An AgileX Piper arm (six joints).
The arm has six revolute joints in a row. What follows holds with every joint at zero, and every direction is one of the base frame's. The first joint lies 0.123 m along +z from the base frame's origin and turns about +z. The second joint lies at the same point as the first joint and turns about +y. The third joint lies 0.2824 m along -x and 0.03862 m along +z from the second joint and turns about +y. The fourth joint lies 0.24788 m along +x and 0.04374 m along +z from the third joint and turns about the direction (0.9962, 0, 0.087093). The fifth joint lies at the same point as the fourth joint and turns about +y. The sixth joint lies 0.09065 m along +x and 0.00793 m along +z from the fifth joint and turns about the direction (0.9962, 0, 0.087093). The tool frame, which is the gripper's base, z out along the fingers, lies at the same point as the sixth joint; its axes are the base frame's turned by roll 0, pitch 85 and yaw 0 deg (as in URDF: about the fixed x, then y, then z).
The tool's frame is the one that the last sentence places.
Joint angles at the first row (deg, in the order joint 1, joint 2, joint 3, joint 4, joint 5, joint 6):
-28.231 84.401 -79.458 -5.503 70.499 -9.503
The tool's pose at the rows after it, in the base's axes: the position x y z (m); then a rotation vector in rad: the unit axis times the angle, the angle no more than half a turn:
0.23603 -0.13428 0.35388 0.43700 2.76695 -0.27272
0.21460 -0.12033 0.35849 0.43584 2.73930 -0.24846
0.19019 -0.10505 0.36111 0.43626 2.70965 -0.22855
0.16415 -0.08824 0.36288 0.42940 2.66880 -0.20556
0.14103 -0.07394 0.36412 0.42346 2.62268 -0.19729
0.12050 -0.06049 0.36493 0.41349 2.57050 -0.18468
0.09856 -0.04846 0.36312 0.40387 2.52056 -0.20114
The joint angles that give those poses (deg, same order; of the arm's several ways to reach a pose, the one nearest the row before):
-28.261 79.905 -76.878 -4.354 70.630 -9.640
-28.262 74.543 -72.960 -2.916 70.763 -9.772
-28.262 68.482 -68.604 -1.646 71.040 -9.766
-28.260 61.787 -64.275 -0.001 71.348 -9.979
-28.261 55.695 -60.877 1.095 71.572 -9.998
-28.258 50.027 -58.143 2.499 71.722 -10.098
-28.258 44.028 -55.244 2.636 71.862 -10.098

